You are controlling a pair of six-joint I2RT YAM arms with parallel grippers.
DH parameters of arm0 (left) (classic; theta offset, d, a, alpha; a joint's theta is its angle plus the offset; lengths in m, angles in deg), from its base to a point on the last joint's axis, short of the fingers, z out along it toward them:
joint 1: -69.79 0.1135 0.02 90
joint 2: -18.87 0 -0.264 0
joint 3: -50.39 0 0.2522 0
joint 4: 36.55 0 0.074 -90
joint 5: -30.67 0 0 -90
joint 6: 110.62 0.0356 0 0
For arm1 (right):
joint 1: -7.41 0.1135 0.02 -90
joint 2: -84.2 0 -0.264 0
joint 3: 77.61 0 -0.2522 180
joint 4: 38.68 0 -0.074 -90
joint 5: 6.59 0 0 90
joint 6: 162.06 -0.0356 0 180
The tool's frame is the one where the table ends.
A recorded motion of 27 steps. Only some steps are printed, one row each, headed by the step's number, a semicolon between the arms.
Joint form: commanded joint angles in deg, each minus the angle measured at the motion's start. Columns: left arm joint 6, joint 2, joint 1, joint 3, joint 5, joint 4; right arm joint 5, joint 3, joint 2, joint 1, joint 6, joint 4.
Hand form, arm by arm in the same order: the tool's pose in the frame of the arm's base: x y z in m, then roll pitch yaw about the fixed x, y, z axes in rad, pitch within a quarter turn. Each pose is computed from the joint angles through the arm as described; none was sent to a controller.
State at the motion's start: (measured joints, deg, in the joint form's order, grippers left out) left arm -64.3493 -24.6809 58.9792 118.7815 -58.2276 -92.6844; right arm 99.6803 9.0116 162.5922 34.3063 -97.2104 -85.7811
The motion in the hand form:
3: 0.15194 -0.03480 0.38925 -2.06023 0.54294 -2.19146; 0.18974 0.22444 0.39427 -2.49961 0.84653 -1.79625
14: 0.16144 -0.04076 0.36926 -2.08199 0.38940 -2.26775; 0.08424 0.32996 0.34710 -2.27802 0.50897 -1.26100
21: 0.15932 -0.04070 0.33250 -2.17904 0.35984 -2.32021; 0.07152 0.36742 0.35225 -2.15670 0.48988 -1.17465
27: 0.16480 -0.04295 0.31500 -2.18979 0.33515 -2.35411; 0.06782 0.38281 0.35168 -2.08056 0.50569 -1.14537
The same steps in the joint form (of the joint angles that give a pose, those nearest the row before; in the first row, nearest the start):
3: -8.19 -3.11 -0.18 8.82 -9.51 1.58; 0.27 -3.72 -0.35 24.87 42.34 -5.57
14: -13.23 -4.53 -0.18 5.58 -16.15 2.30; 14.48 -3.79 9.93 51.85 54.67 -3.05
21: -11.73 -2.77 -0.26 -1.62 -16.31 2.02; 19.58 -10.02 16.44 55.28 58.71 1.52
27: -11.47 -3.30 -0.27 -5.23 -18.23 4.84; 22.40 -11.00 18.73 56.34 60.56 6.69

